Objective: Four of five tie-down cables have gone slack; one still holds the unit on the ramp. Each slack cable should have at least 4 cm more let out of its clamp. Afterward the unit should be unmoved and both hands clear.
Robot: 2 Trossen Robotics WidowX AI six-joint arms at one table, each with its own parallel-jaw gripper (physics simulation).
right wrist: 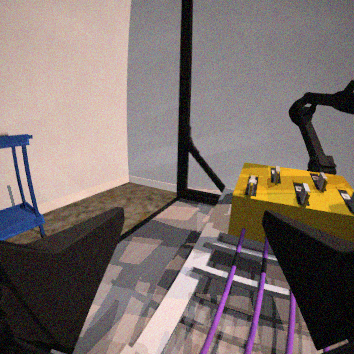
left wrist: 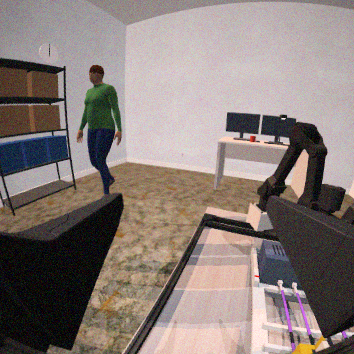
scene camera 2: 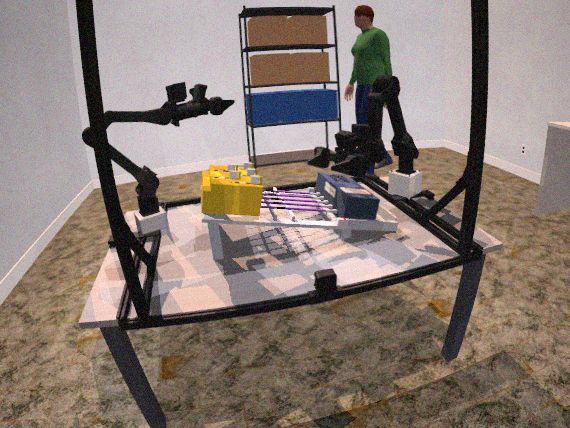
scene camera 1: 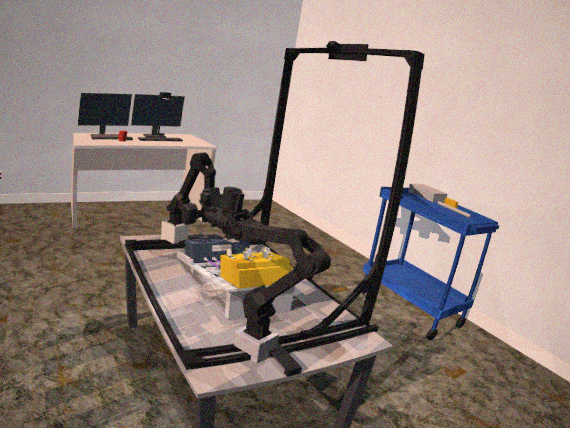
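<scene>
The dark blue unit (scene camera 1: 202, 251) (scene camera 2: 358, 200) (left wrist: 274, 265) sits on the white ramp (scene camera 2: 370, 226) (left wrist: 258, 305) (right wrist: 167, 315). Purple cables (scene camera 2: 300, 200) (left wrist: 287, 317) (right wrist: 222, 300) run from it to the yellow clamp block (scene camera 1: 255, 272) (scene camera 2: 231, 197) (right wrist: 285, 207), which has several small grey levers on top. Which cables are slack is too small to tell. My left gripper (scene camera 2: 230, 104) (left wrist: 197, 201) is open and empty, high above the ramp. My right gripper (scene camera 2: 324, 163) (right wrist: 194, 216) is open and empty, above and behind the unit in scene camera 2, apart from the cables.
A black frame (scene camera 1: 406, 125) (scene camera 2: 479, 125) rises over the table (scene camera 1: 215, 387). A blue cart (scene camera 1: 487, 227) stands at the right in scene camera 1. A person (scene camera 2: 371, 55) (left wrist: 101, 110) stands beyond the table near a shelf rack (scene camera 2: 336, 65). A desk with two monitors stands farther back.
</scene>
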